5 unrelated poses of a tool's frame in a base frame.
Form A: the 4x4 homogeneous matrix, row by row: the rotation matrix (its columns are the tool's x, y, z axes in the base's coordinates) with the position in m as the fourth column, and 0 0 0 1 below. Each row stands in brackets.
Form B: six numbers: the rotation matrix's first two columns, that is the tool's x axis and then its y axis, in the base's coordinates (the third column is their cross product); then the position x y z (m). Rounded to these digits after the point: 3 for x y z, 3 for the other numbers.
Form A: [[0.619 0.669 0.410 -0.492], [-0.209 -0.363 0.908 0.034], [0.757 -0.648 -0.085 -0.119], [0 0 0 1]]
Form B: 0.619 -0.209 0.757 0.669 -0.363 -0.648 -0.492 0.034 -0.119
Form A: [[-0.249 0.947 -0.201 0.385], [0.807 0.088 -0.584 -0.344], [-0.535 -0.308 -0.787 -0.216], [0 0 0 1]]
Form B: -0.249 0.807 -0.535 0.947 0.088 -0.308 0.385 -0.344 -0.216
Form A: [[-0.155 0.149 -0.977 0.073], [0.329 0.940 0.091 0.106], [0.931 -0.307 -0.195 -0.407], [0 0 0 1]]
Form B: -0.155 0.329 0.931 0.149 0.940 -0.307 0.073 0.106 -0.407
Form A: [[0.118 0.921 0.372 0.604], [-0.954 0.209 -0.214 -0.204], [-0.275 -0.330 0.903 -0.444], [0 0 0 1]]
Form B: 0.118 -0.954 -0.275 0.921 0.209 -0.330 0.604 -0.204 -0.444
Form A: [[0.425 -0.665 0.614 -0.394], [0.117 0.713 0.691 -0.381], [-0.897 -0.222 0.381 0.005], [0 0 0 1]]
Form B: 0.425 0.117 -0.897 -0.665 0.713 -0.222 -0.394 -0.381 0.005
